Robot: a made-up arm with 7 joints.
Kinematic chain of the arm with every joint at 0, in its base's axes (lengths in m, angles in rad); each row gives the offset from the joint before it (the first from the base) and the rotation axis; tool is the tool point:
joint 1: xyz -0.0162 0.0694 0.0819 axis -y
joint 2: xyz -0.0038 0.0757 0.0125 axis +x
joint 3: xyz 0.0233 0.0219 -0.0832 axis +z
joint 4: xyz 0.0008 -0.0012 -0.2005 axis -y
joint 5: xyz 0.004 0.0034 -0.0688 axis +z
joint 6: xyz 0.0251 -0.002 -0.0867 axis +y
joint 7: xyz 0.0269 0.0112 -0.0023 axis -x
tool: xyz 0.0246 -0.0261 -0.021
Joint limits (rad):
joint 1: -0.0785..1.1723
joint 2: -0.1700..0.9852
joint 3: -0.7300..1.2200
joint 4: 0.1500..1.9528
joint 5: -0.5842..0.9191
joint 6: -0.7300..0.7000
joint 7: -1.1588..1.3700
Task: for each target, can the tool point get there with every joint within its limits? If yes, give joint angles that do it. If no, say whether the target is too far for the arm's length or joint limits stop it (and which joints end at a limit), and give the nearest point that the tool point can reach.
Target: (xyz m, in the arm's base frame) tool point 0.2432 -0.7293 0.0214
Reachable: no: too far | nearest point 0.2840 -0.0537 0.0119 | short by 0.677 m
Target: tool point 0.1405 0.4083 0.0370
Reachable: yes | joints 0.5749 0.4437 0.8092 1.4128 0.7266 -0.3106 -0.0854
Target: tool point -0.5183 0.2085 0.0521
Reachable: no: joint limits stop it (at a limit: joint 1, joint 2, joint 3, joint 4, joint 7) | nearest point -0.0840 0.3807 0.1269 | short by 0.473 m
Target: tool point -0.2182 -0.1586 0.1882
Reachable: no: joint limits stop it (at a limit: joint 1, joint 2, joint 3, joint 4, joint 5) | nearest point 0.1306 0.0150 0.1324 | short by 0.394 m
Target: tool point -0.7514 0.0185 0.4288
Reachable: no: too far | nearest point -0.0739 0.3674 0.1654 | short by 0.806 m
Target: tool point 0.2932 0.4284 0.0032
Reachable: yes | joints 0.7024 0.4949 0.6453 0.7996 -0.3350 0.2170 -0.5737
